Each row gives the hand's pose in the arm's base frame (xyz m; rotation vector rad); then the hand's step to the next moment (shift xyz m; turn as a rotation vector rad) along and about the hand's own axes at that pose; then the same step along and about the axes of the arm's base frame.
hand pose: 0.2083 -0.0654 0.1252 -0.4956 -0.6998 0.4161
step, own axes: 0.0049 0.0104 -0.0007 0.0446 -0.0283 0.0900
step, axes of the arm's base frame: 0.0019 0.0107 -0.0038 -0.0260 0.0262 0.0976
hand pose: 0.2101 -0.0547 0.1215 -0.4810 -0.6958 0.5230
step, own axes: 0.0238 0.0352 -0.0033 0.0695 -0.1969 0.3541
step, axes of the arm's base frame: 0.0077 0.0404 -0.0112 -0.1469 -0.0255 0.3831
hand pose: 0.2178 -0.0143 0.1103 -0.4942 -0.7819 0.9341
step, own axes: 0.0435 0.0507 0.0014 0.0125 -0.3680 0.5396
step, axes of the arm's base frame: -0.0119 0.0635 -0.0172 -0.2221 -0.1538 0.5948
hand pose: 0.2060 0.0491 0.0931 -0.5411 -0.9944 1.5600
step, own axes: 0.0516 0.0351 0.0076 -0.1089 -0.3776 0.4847
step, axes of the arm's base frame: -0.0383 0.0473 -0.0158 -0.1439 -0.2532 0.5519
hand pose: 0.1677 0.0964 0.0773 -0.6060 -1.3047 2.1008
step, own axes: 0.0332 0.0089 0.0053 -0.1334 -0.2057 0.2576
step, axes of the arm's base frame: -0.0296 0.0163 -0.0082 -0.0205 -0.1846 0.3033
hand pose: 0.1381 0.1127 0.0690 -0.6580 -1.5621 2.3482
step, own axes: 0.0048 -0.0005 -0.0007 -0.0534 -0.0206 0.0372
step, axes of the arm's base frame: -0.0038 0.0029 -0.0009 0.0271 -0.0452 0.0434
